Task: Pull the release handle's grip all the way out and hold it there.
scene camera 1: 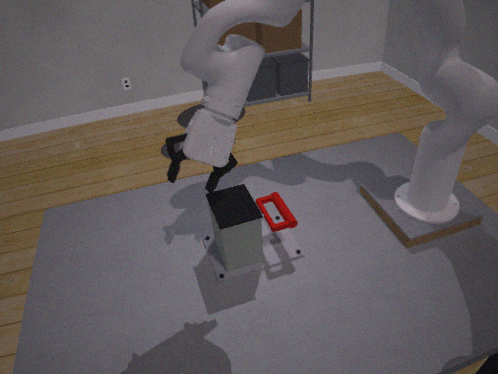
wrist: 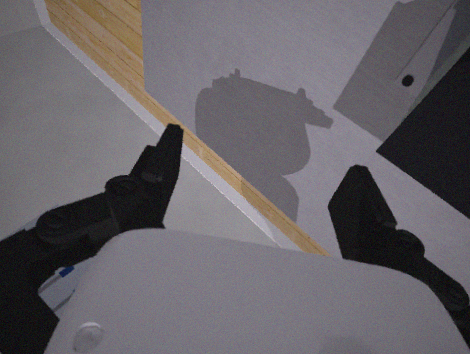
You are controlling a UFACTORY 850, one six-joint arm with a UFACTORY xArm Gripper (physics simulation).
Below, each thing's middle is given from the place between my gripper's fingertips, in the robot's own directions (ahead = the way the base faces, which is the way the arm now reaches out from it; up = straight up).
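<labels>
Looking at the base plate [scene camera 1: 278,247], I find my gripper 280 mm above it, 140 mm past it and 20 mm to the left of it.
</labels>
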